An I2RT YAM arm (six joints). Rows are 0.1 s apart.
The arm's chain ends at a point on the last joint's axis. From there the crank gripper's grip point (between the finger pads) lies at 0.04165 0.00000 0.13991 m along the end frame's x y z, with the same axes.
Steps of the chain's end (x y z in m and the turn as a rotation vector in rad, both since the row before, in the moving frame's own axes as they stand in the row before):
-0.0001, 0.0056, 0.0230, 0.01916, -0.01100, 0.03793
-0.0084, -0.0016, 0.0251, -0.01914, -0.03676, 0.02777
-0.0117, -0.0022, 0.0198, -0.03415, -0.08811, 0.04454
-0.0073, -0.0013, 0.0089, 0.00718, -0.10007, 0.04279
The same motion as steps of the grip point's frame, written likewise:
-0.0016, 0.0045, 0.0234, 0.01916, -0.01100, 0.03793
-0.0136, 0.0022, 0.0265, -0.01914, -0.03676, 0.02777
-0.0243, 0.0042, 0.0228, -0.03415, -0.08811, 0.04454
-0.0215, -0.0008, 0.0124, 0.00718, -0.10007, 0.04279

